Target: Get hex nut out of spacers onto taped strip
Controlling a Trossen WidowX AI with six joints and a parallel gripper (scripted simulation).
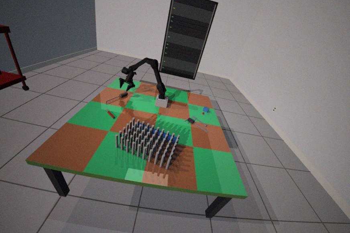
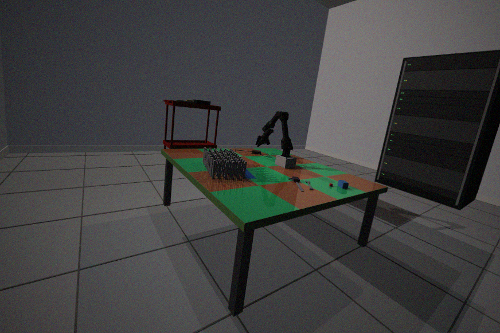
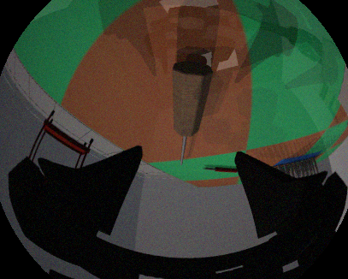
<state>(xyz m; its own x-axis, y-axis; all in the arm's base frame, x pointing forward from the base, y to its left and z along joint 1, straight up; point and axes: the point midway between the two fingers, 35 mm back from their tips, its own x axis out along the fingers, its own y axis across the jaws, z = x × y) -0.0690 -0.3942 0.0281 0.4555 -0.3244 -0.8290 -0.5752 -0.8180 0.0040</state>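
Now: gripper tip 8 cm short of the hook tool, 6 cm to the left of it and 7 cm above it. From my gripper tip the other things lie so: grey wrench 30 cm ahead, 80 cm to the left, 8 cm below; red pen-like tool 31 cm ahead, 6 cm to the right, 7 cm below; blue taped strip 51 cm ahead, 37 cm to the left, 8 cm below.
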